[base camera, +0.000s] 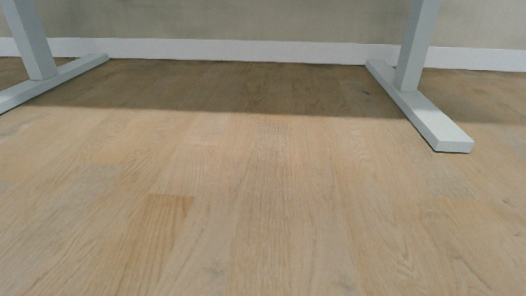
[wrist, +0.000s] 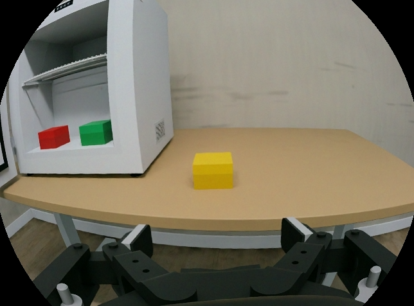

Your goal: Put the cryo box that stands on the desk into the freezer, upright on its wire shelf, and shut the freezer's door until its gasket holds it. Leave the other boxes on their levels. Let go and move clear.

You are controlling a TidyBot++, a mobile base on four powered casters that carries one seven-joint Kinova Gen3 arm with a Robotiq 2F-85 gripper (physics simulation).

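Places are measured from the arm's base along level axes (x ahead, y left, z up), in millimetres.
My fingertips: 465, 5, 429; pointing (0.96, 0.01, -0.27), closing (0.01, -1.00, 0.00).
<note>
Ahead of a thing's pixels: the offset from my fingertips to its top centre, as dx, dy, dz. "pt": to the spot under its first point.
A yellow cryo box (wrist: 213, 171) stands on the desk (wrist: 285, 165) in the wrist view, right of the freezer. The white freezer (wrist: 122, 90) stands at the desk's left with its front open. Its wire shelf (wrist: 70, 68) bears no box in the part that shows. Part of the door (wrist: 6, 150) shows at the far left edge, swung open. My gripper (wrist: 216, 236) is open and empty, in front of the desk's front edge and apart from the yellow box, which appears beyond the gap between its fingers.
A red box (wrist: 54, 137) and a green box (wrist: 96, 133) sit on the freezer's floor, below the wire shelf. In the base view, the desk's left leg @(pt +628, +707, -660) (base camera: 31, 40) and right leg @(pt +473, -493, -649) (base camera: 417, 45) stand on long feet near the wall.
</note>
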